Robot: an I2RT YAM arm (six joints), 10 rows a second.
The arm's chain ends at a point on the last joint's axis. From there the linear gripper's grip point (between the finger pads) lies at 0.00 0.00 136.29 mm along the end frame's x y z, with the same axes.
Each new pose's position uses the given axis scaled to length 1; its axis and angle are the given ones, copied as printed.
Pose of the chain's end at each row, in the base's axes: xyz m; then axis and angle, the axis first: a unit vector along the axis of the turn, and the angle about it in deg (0 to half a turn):
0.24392 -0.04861 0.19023 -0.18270 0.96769 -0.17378 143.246
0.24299 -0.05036 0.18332 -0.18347 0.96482 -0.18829 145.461
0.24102 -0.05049 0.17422 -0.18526 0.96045 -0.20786 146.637
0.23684 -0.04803 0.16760 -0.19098 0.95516 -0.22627 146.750
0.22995 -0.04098 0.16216 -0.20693 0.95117 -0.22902 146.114
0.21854 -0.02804 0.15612 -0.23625 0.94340 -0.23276 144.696
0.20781 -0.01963 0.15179 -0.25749 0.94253 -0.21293 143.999
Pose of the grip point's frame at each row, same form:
0.33063 -0.07499 0.08845 -0.18270 0.96769 -0.17378 143.246
0.32613 -0.08134 0.07986 -0.18347 0.96482 -0.18829 145.461
0.32264 -0.08654 0.07120 -0.18526 0.96045 -0.20786 146.637
0.31903 -0.08785 0.06644 -0.19098 0.95516 -0.22627 146.750
0.31405 -0.07959 0.06210 -0.20693 0.95117 -0.22902 146.114
0.30646 -0.06378 0.05830 -0.23625 0.94340 -0.23276 144.696
0.29683 -0.04848 0.05271 -0.25749 0.94253 -0.21293 143.999

